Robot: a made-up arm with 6 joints.
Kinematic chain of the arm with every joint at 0, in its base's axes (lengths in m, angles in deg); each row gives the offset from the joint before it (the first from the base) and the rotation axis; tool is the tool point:
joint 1: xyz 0 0 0.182 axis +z
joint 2: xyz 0 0 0 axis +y
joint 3: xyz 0 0 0.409 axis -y
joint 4: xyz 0 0 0 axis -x
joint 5: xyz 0.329 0 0 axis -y
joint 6: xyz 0 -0.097 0 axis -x
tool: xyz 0 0 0
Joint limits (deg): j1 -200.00..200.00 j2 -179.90..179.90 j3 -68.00..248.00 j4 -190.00..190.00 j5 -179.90..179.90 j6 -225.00..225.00
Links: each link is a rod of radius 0.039 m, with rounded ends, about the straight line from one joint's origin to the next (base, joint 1, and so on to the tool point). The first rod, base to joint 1, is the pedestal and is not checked.
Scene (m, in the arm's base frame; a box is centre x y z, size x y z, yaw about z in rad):
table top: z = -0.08
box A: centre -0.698 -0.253 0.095 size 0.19 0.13 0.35 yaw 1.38
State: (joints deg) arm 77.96 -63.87 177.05 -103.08 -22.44 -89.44
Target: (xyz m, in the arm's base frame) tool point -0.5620 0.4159 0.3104
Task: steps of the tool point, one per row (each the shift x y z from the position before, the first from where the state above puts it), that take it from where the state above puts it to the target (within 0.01 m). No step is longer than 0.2 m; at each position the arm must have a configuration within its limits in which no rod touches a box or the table.
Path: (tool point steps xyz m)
1: -0.1355 0.0622 0.0644
2: -0.1099 0.0977 0.0616
3: -0.0748 0.1228 0.0580
4: -0.0343 0.1351 0.0536
5: 0.0072 0.1338 0.0486
6: -0.0610 0.0928 -0.0138
7: -0.0347 0.1130 -0.0212
8: -0.0027 0.1244 -0.0279
9: 0.0323 0.1258 -0.0335

